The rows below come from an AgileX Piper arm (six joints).
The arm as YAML. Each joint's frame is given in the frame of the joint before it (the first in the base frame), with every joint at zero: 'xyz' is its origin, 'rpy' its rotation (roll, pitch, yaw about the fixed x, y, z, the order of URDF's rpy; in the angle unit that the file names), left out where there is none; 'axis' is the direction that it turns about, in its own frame. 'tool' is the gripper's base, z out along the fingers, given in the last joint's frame.
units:
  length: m
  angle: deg
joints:
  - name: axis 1
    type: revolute
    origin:
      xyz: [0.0, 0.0, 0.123]
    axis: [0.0, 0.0, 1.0]
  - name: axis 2
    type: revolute
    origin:
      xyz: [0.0, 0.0, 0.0]
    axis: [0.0, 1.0, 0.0]
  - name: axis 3
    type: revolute
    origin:
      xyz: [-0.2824, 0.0, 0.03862]
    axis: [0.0, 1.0, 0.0]
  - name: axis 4
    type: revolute
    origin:
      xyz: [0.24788, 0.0, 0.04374]
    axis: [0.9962, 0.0, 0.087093]
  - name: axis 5
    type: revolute
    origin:
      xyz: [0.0, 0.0, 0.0]
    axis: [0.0, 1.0, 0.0]
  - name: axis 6
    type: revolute
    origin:
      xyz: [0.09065, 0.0, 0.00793]
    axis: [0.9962, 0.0, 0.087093]
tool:
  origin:
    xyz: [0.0, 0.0, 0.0]
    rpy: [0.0, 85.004, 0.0]
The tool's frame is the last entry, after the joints.
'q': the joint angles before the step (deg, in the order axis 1, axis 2, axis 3, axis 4, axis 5, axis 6). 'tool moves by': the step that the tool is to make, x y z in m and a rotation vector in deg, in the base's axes. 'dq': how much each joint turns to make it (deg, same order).
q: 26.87 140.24 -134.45 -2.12 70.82 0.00
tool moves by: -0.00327 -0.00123 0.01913 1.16 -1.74 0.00
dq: 0.00 -2.11 0.00 0.25 0.03 0.00
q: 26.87 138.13 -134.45 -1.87 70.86 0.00
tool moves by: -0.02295 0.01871 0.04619 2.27 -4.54 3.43
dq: 3.06 -5.17 0.01 0.00 0.08 -0.40
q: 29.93 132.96 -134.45 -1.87 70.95 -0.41
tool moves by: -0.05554 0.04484 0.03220 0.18 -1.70 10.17
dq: 7.82 -6.64 5.06 0.35 0.00 -2.57
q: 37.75 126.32 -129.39 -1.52 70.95 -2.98
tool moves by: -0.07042 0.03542 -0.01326 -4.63 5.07 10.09
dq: 8.87 -6.36 13.20 0.50 -0.01 -1.30
